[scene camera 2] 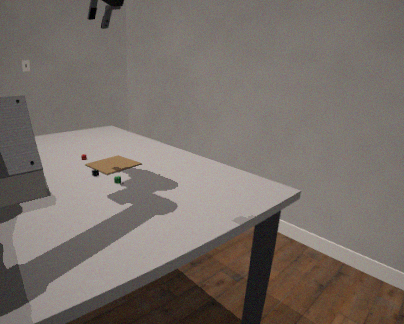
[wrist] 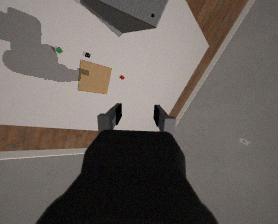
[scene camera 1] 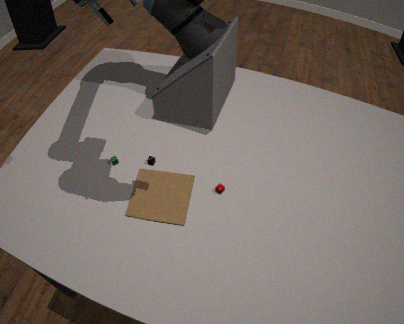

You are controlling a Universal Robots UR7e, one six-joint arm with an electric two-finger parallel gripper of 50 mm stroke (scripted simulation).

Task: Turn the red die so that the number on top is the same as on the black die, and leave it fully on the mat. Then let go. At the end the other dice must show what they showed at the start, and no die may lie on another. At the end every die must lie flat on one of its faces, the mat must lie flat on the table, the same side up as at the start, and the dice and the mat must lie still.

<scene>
In view: the gripper [wrist: 137, 110] and a brown mat [scene camera 1: 159, 196].
The brown mat is seen too in the wrist view [wrist: 95, 78].
</scene>
